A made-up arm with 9 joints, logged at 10 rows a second.
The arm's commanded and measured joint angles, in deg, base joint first. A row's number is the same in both.
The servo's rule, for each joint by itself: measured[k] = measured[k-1] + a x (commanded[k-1-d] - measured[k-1]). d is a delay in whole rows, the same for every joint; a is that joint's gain. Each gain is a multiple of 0.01, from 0.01 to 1. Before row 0 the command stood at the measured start. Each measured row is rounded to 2 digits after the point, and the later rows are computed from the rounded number. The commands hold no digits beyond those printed.
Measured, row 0:
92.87 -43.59 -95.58 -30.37 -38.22 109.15 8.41 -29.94 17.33
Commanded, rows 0 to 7:
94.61 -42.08 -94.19 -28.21 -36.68 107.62 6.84 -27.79 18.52
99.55 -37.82 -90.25 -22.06 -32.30 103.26 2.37 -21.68 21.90
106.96 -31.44 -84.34 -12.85 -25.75 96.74 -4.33 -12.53 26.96
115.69 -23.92 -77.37 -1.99 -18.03 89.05 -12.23 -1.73 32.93
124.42 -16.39 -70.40 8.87 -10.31 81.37 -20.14 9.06 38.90
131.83 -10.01 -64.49 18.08 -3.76 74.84 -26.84 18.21 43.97
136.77 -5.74 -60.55 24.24 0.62 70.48 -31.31 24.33 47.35
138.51 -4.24 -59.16 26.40 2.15 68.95 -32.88 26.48 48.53
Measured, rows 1 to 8:
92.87 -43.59 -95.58 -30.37 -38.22 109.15 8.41 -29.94 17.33
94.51 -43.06 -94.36 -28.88 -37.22 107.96 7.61 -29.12 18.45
99.25 -41.23 -90.74 -24.17 -34.02 104.29 4.94 -26.29 21.69
106.50 -37.80 -85.11 -16.36 -28.64 98.40 0.21 -21.06 26.64
115.14 -32.94 -78.30 -6.44 -21.74 91.11 -6.13 -13.71 32.55
123.86 -27.15 -71.35 4.12 -14.31 83.51 -13.28 -5.06 38.52
131.35 -21.15 -65.31 13.75 -7.45 76.75 -20.20 3.78 43.64
136.44 -15.76 -61.12 20.99 -2.20 71.86 -25.87 11.59 47.13
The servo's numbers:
d 1
a 0.94 0.35 0.88 0.69 0.65 0.78 0.51 0.38 0.94

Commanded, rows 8 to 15:
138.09 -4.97 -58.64 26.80 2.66 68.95 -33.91 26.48 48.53
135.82 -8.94 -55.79 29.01 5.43 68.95 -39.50 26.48 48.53
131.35 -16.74 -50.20 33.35 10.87 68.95 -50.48 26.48 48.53
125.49 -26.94 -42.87 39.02 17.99 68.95 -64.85 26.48 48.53
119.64 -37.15 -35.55 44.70 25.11 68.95 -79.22 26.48 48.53
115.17 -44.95 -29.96 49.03 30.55 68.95 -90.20 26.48 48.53
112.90 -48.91 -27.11 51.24 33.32 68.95 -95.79 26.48 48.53
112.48 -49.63 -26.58 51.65 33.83 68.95 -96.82 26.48 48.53
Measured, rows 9 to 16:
138.39 -11.73 -59.40 24.72 0.63 69.59 -29.45 17.25 48.45
138.11 -9.36 -58.73 26.16 1.95 69.09 -31.72 20.76 48.53
135.96 -9.21 -56.14 28.13 4.21 68.98 -35.69 22.93 48.53
131.63 -11.85 -50.91 31.73 8.54 68.96 -43.23 24.28 48.53
125.86 -17.13 -43.83 36.76 14.68 68.95 -54.26 25.12 48.53
120.01 -24.14 -36.54 42.24 21.46 68.95 -66.99 25.64 48.53
115.46 -31.42 -30.75 46.93 27.37 68.95 -78.83 25.96 48.53
113.05 -37.54 -27.55 49.90 31.24 68.95 -87.48 26.16 48.53

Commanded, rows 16 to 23:
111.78 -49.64 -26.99 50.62 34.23 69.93 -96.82 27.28 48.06
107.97 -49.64 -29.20 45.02 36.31 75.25 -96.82 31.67 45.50
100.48 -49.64 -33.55 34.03 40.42 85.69 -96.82 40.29 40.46
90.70 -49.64 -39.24 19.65 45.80 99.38 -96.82 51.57 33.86
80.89 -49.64 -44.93 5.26 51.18 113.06 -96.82 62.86 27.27
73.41 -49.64 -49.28 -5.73 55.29 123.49 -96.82 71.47 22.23
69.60 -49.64 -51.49 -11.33 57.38 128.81 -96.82 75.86 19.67
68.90 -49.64 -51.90 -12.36 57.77 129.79 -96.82 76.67 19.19
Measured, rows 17 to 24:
112.51 -41.77 -26.70 51.11 32.92 68.95 -92.24 26.28 48.53
111.82 -44.52 -26.96 50.77 33.77 69.71 -94.58 26.66 48.09
108.20 -46.31 -28.93 46.80 35.42 74.03 -95.72 28.56 45.66
100.94 -47.48 -33.00 37.99 38.67 83.12 -96.28 33.02 40.77
91.31 -48.24 -38.49 25.34 43.30 95.80 -96.56 40.07 34.27
81.52 -48.73 -44.16 11.48 48.42 109.26 -96.69 48.73 27.69
73.90 -49.05 -48.67 -0.39 52.89 120.36 -96.76 57.37 22.56
69.86 -49.26 -51.15 -7.94 55.81 126.95 -96.79 64.40 19.84

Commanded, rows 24 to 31:
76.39 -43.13 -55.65 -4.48 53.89 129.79 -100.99 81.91 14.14
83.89 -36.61 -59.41 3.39 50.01 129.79 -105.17 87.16 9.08
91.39 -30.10 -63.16 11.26 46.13 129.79 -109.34 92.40 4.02
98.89 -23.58 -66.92 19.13 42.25 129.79 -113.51 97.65 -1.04
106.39 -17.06 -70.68 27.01 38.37 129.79 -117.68 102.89 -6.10
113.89 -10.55 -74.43 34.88 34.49 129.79 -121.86 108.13 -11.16
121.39 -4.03 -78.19 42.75 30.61 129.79 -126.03 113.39 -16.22
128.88 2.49 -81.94 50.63 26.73 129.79 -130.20 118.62 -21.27
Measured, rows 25 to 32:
68.96 -49.39 -51.81 -10.99 57.08 129.17 -96.81 69.06 19.23
75.94 -47.20 -55.19 -6.50 55.01 129.65 -98.94 73.94 14.45
83.41 -43.49 -58.90 0.32 51.76 129.76 -102.12 78.96 9.40
90.91 -38.80 -62.65 7.87 48.10 129.78 -105.80 84.07 4.34
98.41 -33.47 -66.41 15.64 44.30 129.79 -109.73 89.23 -0.72
105.91 -27.73 -70.17 23.49 40.45 129.79 -113.78 94.42 -5.78
113.41 -21.72 -73.92 31.35 36.58 129.79 -117.90 99.63 -10.84
120.91 -15.53 -77.68 39.22 32.70 129.79 -122.05 104.86 -15.90

